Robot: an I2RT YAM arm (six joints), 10 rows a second.
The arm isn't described. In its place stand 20 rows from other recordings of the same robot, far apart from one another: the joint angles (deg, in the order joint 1, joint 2, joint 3, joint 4, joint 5, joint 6), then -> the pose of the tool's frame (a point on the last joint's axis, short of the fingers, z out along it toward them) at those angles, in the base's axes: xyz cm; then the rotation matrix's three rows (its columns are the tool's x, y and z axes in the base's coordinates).
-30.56, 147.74, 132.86, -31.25, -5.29, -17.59 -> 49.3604 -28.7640 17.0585; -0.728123 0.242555 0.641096; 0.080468 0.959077 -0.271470; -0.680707 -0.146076 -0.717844
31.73, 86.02, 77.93, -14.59, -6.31, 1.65 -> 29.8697 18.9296 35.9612; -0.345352 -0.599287 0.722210; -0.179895 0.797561 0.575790; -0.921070 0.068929 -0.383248
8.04, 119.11, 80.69, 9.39, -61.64, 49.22 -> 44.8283 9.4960 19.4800; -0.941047 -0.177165 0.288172; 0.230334 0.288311 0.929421; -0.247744 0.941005 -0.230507
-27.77, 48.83, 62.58, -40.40, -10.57, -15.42 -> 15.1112 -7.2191 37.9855; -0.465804 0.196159 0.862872; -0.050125 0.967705 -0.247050; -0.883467 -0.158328 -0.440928
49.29, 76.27, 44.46, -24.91, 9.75, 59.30 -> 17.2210 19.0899 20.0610; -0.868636 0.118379 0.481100; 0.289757 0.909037 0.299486; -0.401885 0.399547 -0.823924
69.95, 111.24, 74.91, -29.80, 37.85, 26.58 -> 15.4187 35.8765 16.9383; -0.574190 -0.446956 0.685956; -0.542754 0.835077 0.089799; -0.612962 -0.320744 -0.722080
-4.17, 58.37, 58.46, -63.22, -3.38, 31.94 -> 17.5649 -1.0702 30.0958; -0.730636 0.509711 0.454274; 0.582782 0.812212 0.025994; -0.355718 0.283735 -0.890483
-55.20, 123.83, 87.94, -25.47, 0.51, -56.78 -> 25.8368 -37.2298 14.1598; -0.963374 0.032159 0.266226; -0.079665 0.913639 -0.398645; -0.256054 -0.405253 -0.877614
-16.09, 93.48, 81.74, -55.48, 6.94, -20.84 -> 31.6306 -9.5714 28.5099; -0.941792 -0.016032 0.335813; -0.095895 0.970178 -0.222620; -0.322229 -0.241864 -0.915243
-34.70, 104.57, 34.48, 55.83, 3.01, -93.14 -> 27.2245 -19.0785 13.2104; -0.598326 -0.235640 0.765820; -0.798530 0.096631 -0.594149; 0.066003 -0.967024 -0.245983
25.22, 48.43, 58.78, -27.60, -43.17, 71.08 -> 14.3894 9.4696 38.4409; -0.940133 -0.038649 0.338609; 0.319823 0.243196 0.915734; -0.117741 0.969207 -0.216276
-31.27, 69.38, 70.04, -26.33, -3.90, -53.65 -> 23.2058 -13.8094 37.5965; -0.594355 -0.022317 0.803893; -0.579169 0.705401 -0.408623; -0.557948 -0.708457 -0.432184
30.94, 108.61, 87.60, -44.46, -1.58, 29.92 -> 34.2551 20.6482 23.2173; -0.937546 -0.064755 0.341782; 0.019320 0.971312 0.237024; -0.347325 0.228824 -0.909398
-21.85, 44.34, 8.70, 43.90, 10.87, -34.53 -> 15.8154 -7.0650 21.9672; -0.195513 0.519397 0.831866; -0.521355 0.663398 -0.536742; -0.830640 -0.538638 0.141088
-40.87, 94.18, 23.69, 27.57, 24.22, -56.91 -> 18.3717 -17.8286 9.3404; -0.971437 0.018393 0.236583; -0.169813 0.642510 -0.747224; -0.165751 -0.766056 -0.621035
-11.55, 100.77, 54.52, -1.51, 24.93, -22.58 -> 34.3379 -8.5489 15.8679; -0.846057 0.145473 0.512860; -0.182491 0.824887 -0.535031; -0.500884 -0.546259 -0.671354
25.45, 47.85, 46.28, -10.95, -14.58, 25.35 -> 17.2462 9.2001 33.8983; -0.449961 -0.492564 0.744927; 0.244751 0.734186 0.633299; -0.858855 0.467281 -0.209799
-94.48, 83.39, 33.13, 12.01, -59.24, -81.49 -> 0.9815 -26.6370 16.8627; -0.549242 0.131079 0.825319; -0.534523 0.704054 -0.467540; -0.642354 -0.697944 -0.316631
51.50, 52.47, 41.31, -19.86, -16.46, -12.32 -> 11.8994 16.5800 27.8580; -0.121021 -0.949382 0.289875; -0.480854 0.311540 0.819586; -0.868408 -0.040201 -0.494218
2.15, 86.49, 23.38, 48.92, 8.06, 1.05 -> 27.4066 0.5294 15.8853; -0.243116 0.103163 0.964496; 0.009030 0.994526 -0.104100; -0.969955 -0.016599 -0.242717
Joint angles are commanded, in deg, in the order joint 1, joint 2, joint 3, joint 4, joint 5, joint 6. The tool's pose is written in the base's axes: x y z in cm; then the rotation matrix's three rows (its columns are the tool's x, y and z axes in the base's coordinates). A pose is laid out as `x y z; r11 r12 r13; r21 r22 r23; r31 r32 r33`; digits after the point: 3 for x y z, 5 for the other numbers.
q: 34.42 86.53 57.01 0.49 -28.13 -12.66
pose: 27.010 20.543 25.737; -0.20679 -0.90590 0.36958; -0.37600 0.42232 0.82479; -0.90325 0.03160 -0.42795
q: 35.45 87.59 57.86 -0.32 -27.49 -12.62
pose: 26.972 21.220 25.500; -0.21455 -0.90882 0.35779; -0.39067 0.41559 0.82138; -0.89518 0.03644 -0.44422
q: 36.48 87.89 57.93 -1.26 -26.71 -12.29
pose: 26.627 21.678 25.211; -0.22838 -0.90963 0.34702; -0.40535 0.41291 0.81559; -0.88518 0.04560 -0.46302
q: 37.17 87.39 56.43 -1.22 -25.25 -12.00
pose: 26.081 21.681 24.608; -0.24168 -0.90415 0.35227; -0.41924 0.42470 0.80242; -0.87512 0.04625 -0.48170
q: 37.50 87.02 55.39 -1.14 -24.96 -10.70
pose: 25.719 21.628 24.222; -0.26721 -0.89865 0.34790; -0.41721 0.43332 0.79885; -0.86864 0.06832 -0.49071
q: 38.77 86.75 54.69 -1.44 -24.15 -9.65
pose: 25.075 22.007 23.911; -0.28387 -0.89767 0.33706; -0.42417 0.43281 0.79546; -0.85994 0.08283 -0.50363
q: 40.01 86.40 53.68 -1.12 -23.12 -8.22
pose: 24.426 22.328 23.559; -0.30189 -0.89343 0.33264; -0.42508 0.43846 0.79187; -0.85333 0.09766 -0.51215
